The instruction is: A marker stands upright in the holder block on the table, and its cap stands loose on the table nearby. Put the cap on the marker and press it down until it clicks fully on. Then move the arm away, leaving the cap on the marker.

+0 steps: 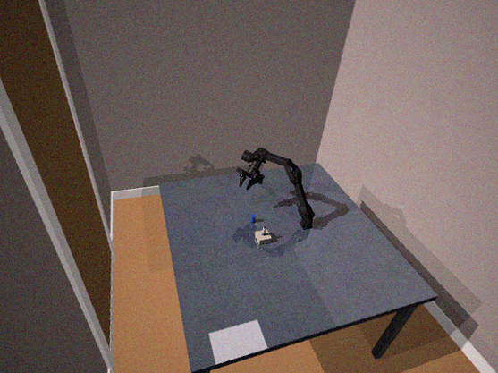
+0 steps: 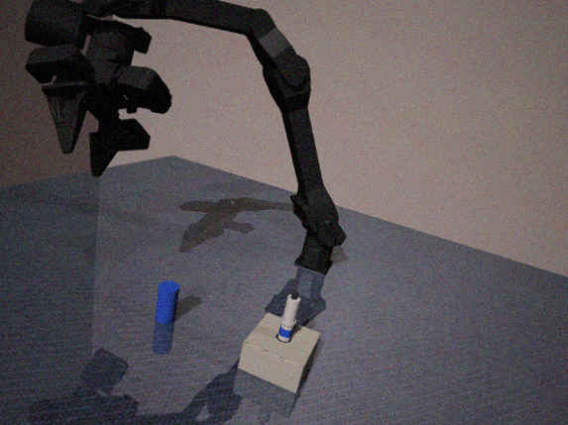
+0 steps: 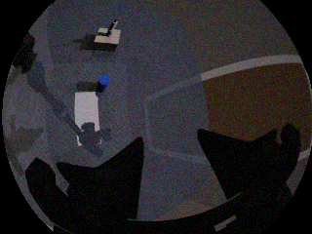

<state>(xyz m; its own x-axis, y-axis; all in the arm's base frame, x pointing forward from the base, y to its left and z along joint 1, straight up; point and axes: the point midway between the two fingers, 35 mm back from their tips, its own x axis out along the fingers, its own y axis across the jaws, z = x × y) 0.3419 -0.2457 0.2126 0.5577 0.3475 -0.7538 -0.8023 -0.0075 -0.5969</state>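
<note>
Now: the blue cap 4 cm behind my gripper tip, 12 cm to the left of it and 16 cm below it. Round my gripper tip: white marker 5 cm behind, 28 cm to the left, 11 cm below; then white holder block 5 cm behind, 28 cm to the left, 17 cm below.
</note>
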